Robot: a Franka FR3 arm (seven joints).
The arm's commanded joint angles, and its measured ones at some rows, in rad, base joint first. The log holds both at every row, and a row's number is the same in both.
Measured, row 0:
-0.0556 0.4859 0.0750 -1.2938 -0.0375 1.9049 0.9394
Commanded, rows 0 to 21:
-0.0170 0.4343 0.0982 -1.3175 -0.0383 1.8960 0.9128
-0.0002 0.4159 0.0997 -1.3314 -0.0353 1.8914 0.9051
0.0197 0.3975 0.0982 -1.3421 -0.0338 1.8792 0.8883
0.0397 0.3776 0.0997 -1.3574 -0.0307 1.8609 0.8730
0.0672 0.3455 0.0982 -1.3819 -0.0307 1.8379 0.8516
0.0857 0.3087 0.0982 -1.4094 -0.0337 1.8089 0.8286
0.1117 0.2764 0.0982 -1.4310 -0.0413 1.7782 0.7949
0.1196 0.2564 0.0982 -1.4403 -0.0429 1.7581 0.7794
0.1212 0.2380 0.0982 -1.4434 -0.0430 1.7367 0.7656
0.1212 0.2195 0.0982 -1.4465 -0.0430 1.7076 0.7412
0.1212 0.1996 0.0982 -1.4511 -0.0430 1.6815 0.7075
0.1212 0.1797 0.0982 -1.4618 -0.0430 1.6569 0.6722
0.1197 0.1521 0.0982 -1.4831 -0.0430 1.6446 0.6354
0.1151 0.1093 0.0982 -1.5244 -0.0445 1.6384 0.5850
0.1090 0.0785 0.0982 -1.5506 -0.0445 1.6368 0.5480
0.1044 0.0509 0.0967 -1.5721 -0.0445 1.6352 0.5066
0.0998 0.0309 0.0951 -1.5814 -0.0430 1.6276 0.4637
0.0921 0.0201 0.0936 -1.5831 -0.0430 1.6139 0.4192
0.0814 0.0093 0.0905 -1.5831 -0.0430 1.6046 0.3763
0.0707 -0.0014 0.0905 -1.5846 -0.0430 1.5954 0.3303
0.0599 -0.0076 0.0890 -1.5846 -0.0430 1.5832 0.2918
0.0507 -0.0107 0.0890 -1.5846 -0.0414 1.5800 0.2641
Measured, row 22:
0.0896 0.0343 0.0855 -1.5389 -0.0400 1.5903 0.3821
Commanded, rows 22 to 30:
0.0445 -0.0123 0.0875 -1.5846 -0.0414 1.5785 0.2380
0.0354 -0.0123 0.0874 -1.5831 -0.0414 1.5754 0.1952
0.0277 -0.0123 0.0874 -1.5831 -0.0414 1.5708 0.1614
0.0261 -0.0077 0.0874 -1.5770 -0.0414 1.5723 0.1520
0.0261 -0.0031 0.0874 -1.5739 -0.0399 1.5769 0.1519
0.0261 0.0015 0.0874 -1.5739 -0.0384 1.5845 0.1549
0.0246 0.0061 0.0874 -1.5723 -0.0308 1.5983 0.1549
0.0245 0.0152 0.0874 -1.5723 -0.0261 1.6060 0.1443
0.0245 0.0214 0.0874 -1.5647 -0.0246 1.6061 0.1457
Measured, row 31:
0.0387 0.0133 0.0801 -1.5563 -0.0393 1.5798 0.1793
